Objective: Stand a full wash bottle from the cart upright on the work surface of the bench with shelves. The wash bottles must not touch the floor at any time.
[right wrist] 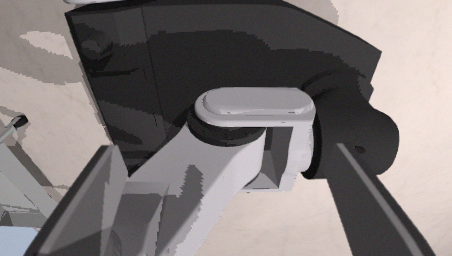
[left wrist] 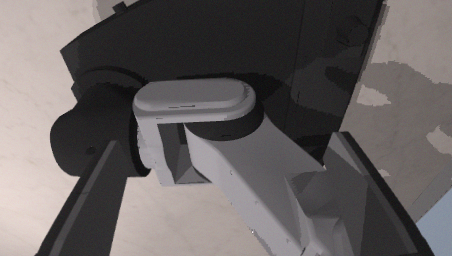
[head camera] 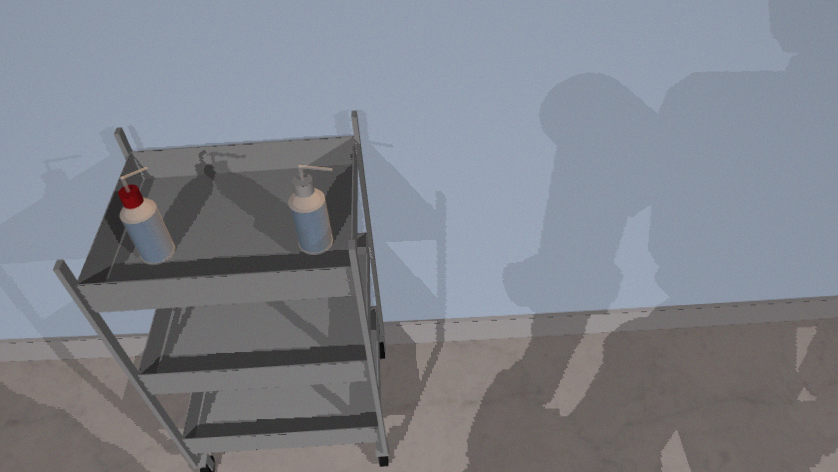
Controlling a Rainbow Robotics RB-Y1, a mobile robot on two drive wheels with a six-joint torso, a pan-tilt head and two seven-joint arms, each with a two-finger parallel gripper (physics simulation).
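Frame: origin at the robot's base, x ahead, y left, z up, level; metres.
Where they show: left gripper, fingertip midpoint: point(left wrist: 226, 149); right gripper, fingertip midpoint: point(right wrist: 226, 158).
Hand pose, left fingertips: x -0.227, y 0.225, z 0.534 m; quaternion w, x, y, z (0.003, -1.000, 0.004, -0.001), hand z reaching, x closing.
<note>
Things, the pixels of their top centre, and the offset from my left fingertips.
- wash bottle with a red cap, top centre: point(head camera: 125, 173) dx +0.831, dy +0.255, dz +0.302 m
- second wash bottle with a grey cap, top centre: point(head camera: 305, 164) dx +0.840, dy -0.028, dz +0.302 m
In the head view a wash bottle with a red cap point(head camera: 148, 231) stands upright at the left of the top tray of the grey cart point(head camera: 222, 288). A second wash bottle with a grey cap point(head camera: 312, 222) stands upright at the right of the same tray. Both look bluish below and pale at the shoulder; their exact fill is hard to tell. My left gripper point(left wrist: 226, 149) is open, with its fingers wide apart and no object between them. My right gripper point(right wrist: 226, 158) is open and empty too. Neither gripper shows in the head view. The bench with shelves does not show.
The cart has two lower shelves point(head camera: 263, 375) and upright corner posts point(head camera: 366, 328). A blue wall point(head camera: 469, 70) stands behind it, with a grey baseboard point(head camera: 733, 313). Part of the cart point(right wrist: 25, 185) also shows at the left of the right wrist view. My base point(left wrist: 225, 45) point(right wrist: 210, 50) shows below both arms.
</note>
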